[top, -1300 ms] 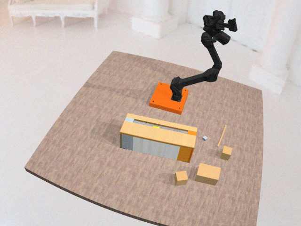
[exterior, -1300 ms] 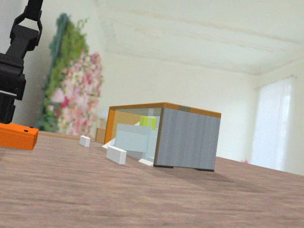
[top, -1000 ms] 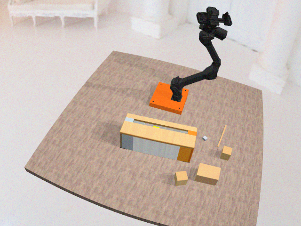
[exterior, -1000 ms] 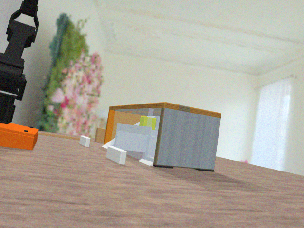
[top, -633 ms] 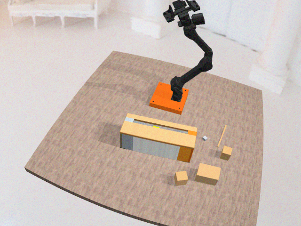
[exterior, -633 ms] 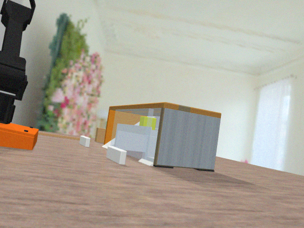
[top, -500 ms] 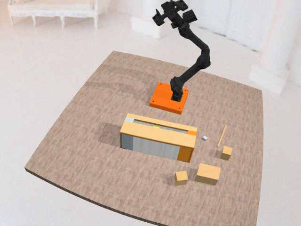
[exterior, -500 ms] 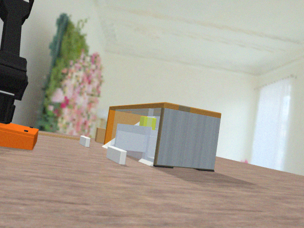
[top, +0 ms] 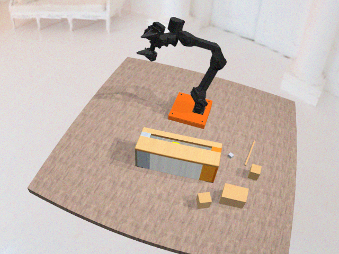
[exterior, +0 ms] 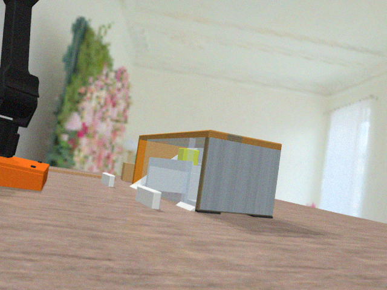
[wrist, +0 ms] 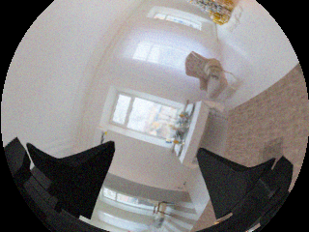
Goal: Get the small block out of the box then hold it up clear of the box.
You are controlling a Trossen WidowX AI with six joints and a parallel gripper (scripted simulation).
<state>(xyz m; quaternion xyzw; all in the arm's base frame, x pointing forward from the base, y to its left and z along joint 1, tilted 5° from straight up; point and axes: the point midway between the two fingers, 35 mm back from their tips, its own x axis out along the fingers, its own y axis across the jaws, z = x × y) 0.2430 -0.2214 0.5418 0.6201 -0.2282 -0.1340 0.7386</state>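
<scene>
The yellow block is 480 mm below my gripper tip, 210 mm to the left of it and 50 mm ahead of it. Round my gripper tip: clear-fronted box 500 mm below, 240 mm to the left, 30 mm ahead; then thin wooden stick 590 mm to the left, 560 mm below, 130 mm behind.
</scene>
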